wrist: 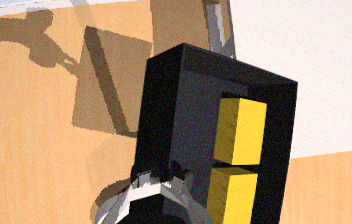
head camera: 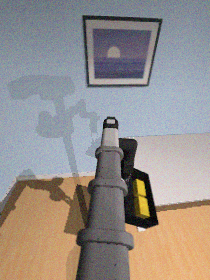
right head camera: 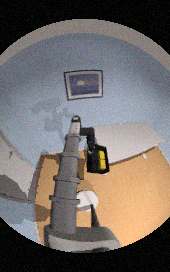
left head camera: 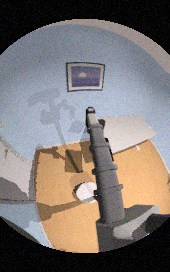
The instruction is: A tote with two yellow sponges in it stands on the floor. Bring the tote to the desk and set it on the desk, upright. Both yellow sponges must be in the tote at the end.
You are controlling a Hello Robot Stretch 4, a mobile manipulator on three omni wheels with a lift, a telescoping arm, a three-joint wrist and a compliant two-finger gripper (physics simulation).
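Where they show: gripper, fingertip midpoint: (wrist: 162,172) (right head camera: 90,155); robot's base, link origin: (right head camera: 86,199) (left head camera: 87,191).
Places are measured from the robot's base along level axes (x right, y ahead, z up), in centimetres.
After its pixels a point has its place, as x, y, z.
Observation:
The black tote (head camera: 153,204) @[26.1, 42.0, 82.9] (right head camera: 93,162) @[11.7, 44.2, 80.3] (wrist: 162,100) @[7.9, 56.8, 90.0] hangs roughly upright above the floor, its open side up. Two yellow sponges lie in it end to end: the far sponge (head camera: 139,188) @[20.3, 52.4, 81.2] (right head camera: 102,155) @[22.5, 52.4, 80.1] (wrist: 242,131) @[20.1, 54.0, 81.4] and the near sponge (head camera: 142,207) @[20.2, 40.9, 80.8] (right head camera: 102,164) @[21.0, 41.1, 80.4] (wrist: 233,196) @[19.8, 43.9, 81.1]. My gripper (head camera: 126,178) (wrist: 162,172) @[8.7, 48.6, 88.3] is shut on the tote's left wall. The pale desk (head camera: 175,160) @[62.2, 90.2, 69.3] (left head camera: 127,131) @[79.8, 84.2, 69.3] (right head camera: 127,140) @[71.5, 82.2, 69.3] (wrist: 295,45) @[35.3, 73.8, 69.3] is beyond and right of the tote. In the head view the tote overlaps the desk's left end; the height gap between them is hard to tell.
My extended arm (head camera: 107,200) @[0.0, 20.0, 130.7] (left head camera: 106,175) @[-0.5, 12.3, 131.0] (right head camera: 66,175) @[0.6, 15.7, 130.7] points toward the blue wall, where a framed picture (head camera: 122,52) @[6.3, 122.8, 149.5] (left head camera: 85,76) @[4.6, 122.5, 146.2] (right head camera: 83,84) @[4.1, 122.5, 145.9] hangs. A desk leg (wrist: 216,30) shows behind the tote. The white round base (left head camera: 86,192) @[-2.7, 0.1, 18.7] (right head camera: 87,200) @[3.3, 0.2, 18.7] is below the arm. Shadows fall on floor and wall.

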